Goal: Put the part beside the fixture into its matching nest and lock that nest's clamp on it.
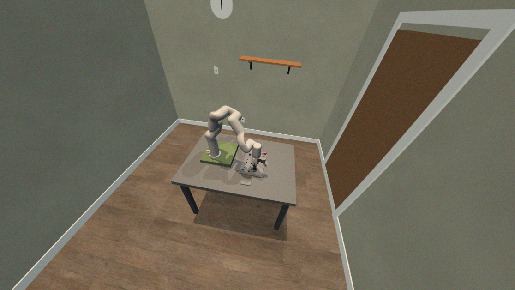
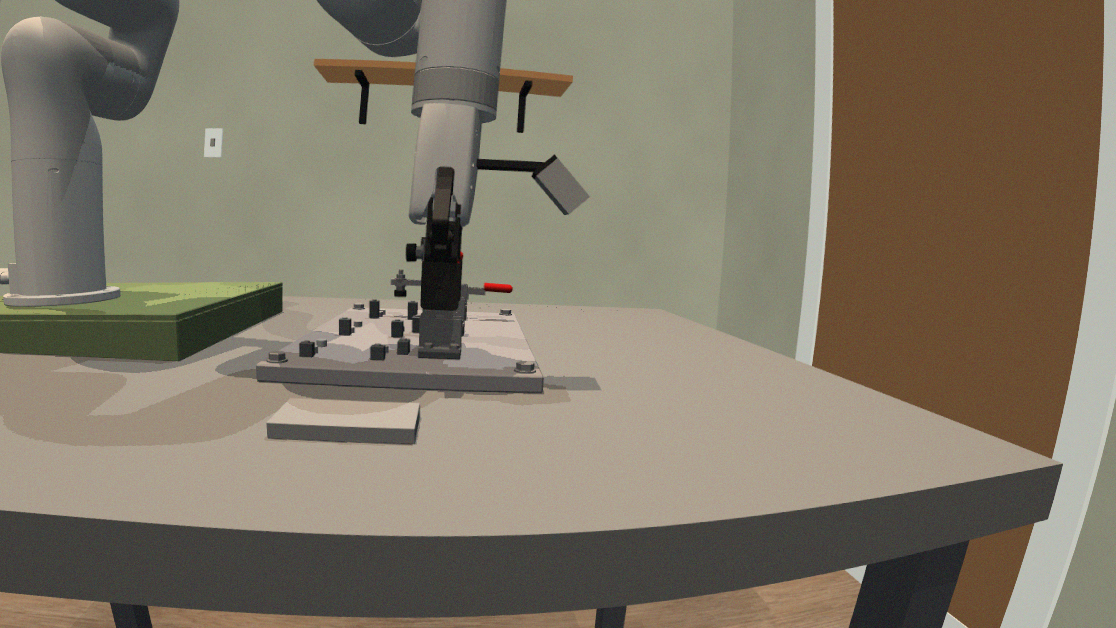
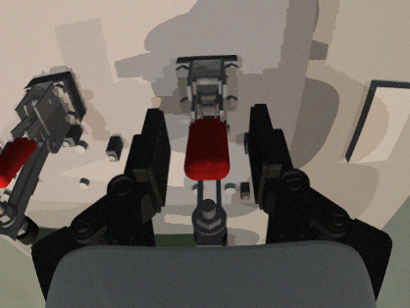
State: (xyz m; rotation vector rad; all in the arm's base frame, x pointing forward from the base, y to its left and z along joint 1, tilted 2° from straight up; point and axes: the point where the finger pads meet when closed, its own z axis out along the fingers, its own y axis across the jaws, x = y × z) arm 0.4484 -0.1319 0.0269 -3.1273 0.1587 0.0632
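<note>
Right now the flat grey part is 60 mm behind my hand, 150 mm to the right of it and 70 mm below it. The rest, counted from my hand: fixture plate: 20 mm behind, 110 mm to the left, 70 mm below.
</note>
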